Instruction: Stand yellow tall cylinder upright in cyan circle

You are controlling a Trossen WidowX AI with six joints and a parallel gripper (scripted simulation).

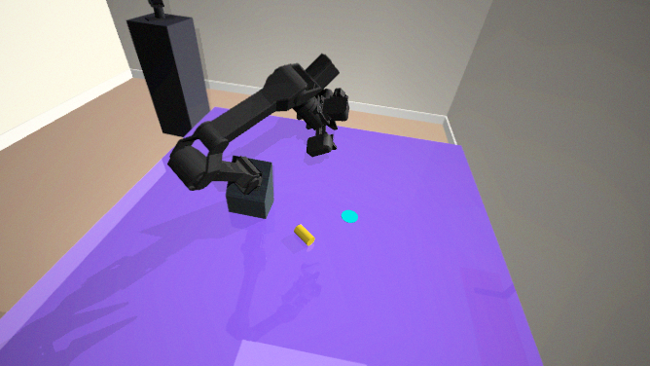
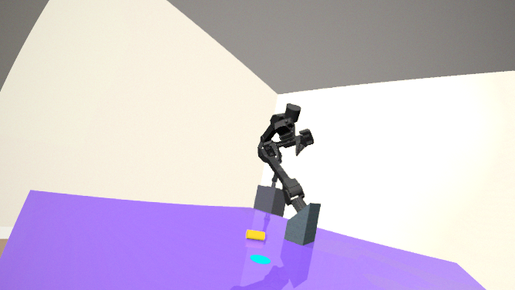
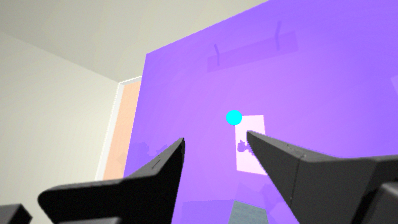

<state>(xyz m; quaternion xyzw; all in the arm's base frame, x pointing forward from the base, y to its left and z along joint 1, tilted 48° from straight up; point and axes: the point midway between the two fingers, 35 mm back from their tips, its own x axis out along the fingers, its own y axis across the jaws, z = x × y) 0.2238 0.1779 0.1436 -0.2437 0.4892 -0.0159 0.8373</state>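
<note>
The yellow tall cylinder is 5 cm behind my gripper tip, 11 cm to the right of it and 30 cm below it. Also, from my gripper tip: cyan circle 8 cm ahead, 3 cm to the left, 32 cm below.
</note>
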